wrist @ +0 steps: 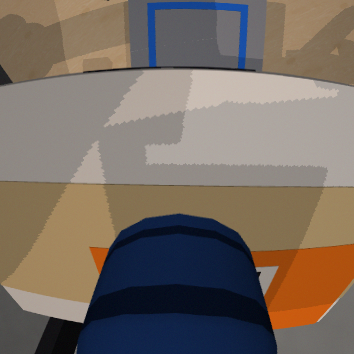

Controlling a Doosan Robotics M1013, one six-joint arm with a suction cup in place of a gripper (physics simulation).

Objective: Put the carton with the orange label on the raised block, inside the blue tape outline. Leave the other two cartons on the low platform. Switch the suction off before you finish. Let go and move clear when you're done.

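The carton with the orange label fills most of the wrist view, with a pale band along its far part and tan nearer. Its orange label shows beside the cup. My dark blue suction cup is on the carton and holds it. The raised grey block shows at the top of the view, beyond the carton's far edge. The blue tape outline on it shows its far side and parts of two sides; the carton hides its near part. The height of the carton over the block cannot be told. The other two cartons do not show.
A brown, wood-like surface with shadows lies on both sides of the block. A black part shows at the lower left, below the carton's edge. Grey floor shows at the lower corners.
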